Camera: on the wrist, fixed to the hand. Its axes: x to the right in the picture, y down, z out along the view.
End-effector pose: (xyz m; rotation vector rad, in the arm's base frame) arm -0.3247 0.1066 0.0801 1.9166 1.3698 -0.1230
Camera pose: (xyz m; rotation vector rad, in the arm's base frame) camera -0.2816 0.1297 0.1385 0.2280 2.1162 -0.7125
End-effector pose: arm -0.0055 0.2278 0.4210 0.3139 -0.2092 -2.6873
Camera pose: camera 0.0231 0.1633 0.3924 0.0548 -0.4136 2.0651
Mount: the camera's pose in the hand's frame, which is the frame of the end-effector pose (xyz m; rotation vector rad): 0.0077 0.0637 -0.0410 -0.3963 -0.2651 -1.5060
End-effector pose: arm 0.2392 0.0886 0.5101 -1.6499 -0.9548 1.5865
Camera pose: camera 0.2843 0.0631 0.4543 -0.4438 -2.0198 0.5267
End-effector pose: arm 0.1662 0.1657 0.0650 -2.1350 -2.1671 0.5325
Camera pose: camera 0.2383 0.1807 0.0842 -0.0129 2.9933 -0.1825
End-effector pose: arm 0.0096 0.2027 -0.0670 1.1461 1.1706 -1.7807
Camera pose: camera 0.0753 0.2187 -0.1020 0.4161 -2.0857 2.0760
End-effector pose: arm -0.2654 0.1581 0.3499 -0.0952 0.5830 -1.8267
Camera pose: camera -0.2266 0.1511 0.2847 1.1581 -0.6442 2.6223
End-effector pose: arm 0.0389 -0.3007 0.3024 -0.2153 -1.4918 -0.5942
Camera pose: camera 0.1058 -0.2690 0.3202 0.6381 -1.5845 -2.1178
